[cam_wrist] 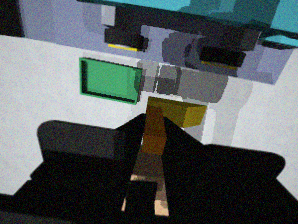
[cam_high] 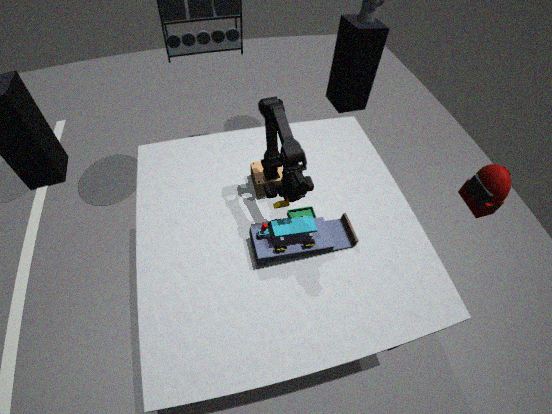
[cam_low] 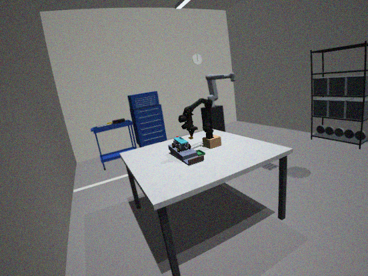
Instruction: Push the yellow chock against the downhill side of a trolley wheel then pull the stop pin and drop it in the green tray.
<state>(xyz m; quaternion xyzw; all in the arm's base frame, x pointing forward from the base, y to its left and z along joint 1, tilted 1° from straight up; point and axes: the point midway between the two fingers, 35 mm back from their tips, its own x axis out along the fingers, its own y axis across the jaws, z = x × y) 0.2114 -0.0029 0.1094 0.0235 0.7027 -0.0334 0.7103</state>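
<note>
My gripper tip is now 90 mm short of the red-headed stop pin, 130 mm to the left of it and 30 mm above it. From my gripper tip the other things lie so: yellow chock 20 mm to the right, 10 mm below; teal trolley 120 mm ahead, 20 mm to the right, 60 mm below; grey ramp 120 mm ahead, 20 mm to the right, 120 mm below.
</note>
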